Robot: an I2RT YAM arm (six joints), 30 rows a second.
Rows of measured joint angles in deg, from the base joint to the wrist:
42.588, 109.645, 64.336, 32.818, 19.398, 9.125
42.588, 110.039, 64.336, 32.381, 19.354, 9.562
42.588, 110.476, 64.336, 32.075, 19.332, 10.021
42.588, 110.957, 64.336, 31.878, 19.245, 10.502
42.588, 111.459, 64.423, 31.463, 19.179, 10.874
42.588, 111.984, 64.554, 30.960, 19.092, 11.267
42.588, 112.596, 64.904, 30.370, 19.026, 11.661
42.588, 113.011, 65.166, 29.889, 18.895, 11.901
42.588, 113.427, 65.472, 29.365, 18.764, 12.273
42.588, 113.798, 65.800, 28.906, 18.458, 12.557
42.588, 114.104, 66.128, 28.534, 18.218, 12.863
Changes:
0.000, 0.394, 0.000, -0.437, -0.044, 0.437
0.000, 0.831, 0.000, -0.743, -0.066, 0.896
0.000, 1.312, 0.000, -0.940, -0.153, 1.377
0.000, 1.814, 0.087, -1.355, -0.219, 1.749
0.000, 2.339, 0.218, -1.858, -0.306, 2.142
0.000, 2.951, 0.568, -2.448, -0.372, 2.536
0.000, 3.366, 0.830, -2.929, -0.503, 2.776
0.000, 3.782, 1.136, -3.453, -0.634, 3.148
0.000, 4.153, 1.464, -3.912, -0.940, 3.432
0.000, 4.459, 1.792, -4.284, -1.180, 3.738

